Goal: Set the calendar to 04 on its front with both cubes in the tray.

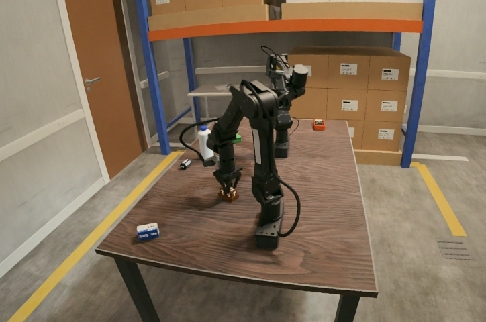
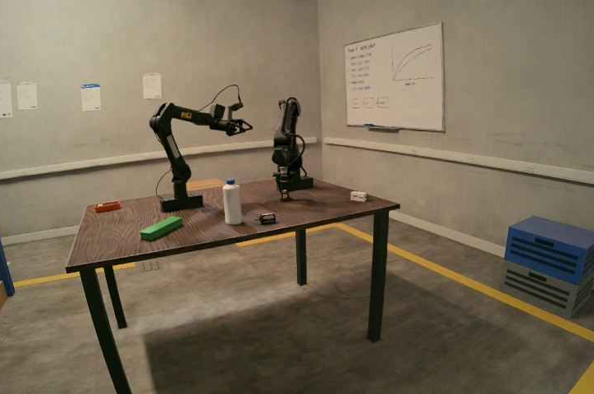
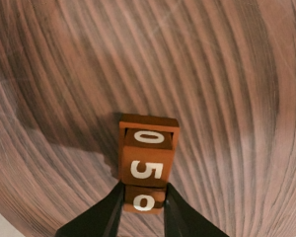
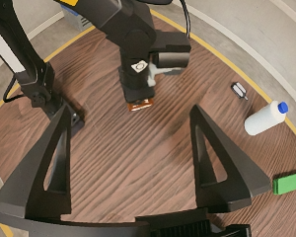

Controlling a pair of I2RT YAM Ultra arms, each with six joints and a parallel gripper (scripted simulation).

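Right now my left hand is 1 cm short of the brown calendar tray, 1 cm to the left of it and 3 cm above it. Also, from my left hand: black item: 28 cm ahead, 25 cm to the right, 2 cm below.
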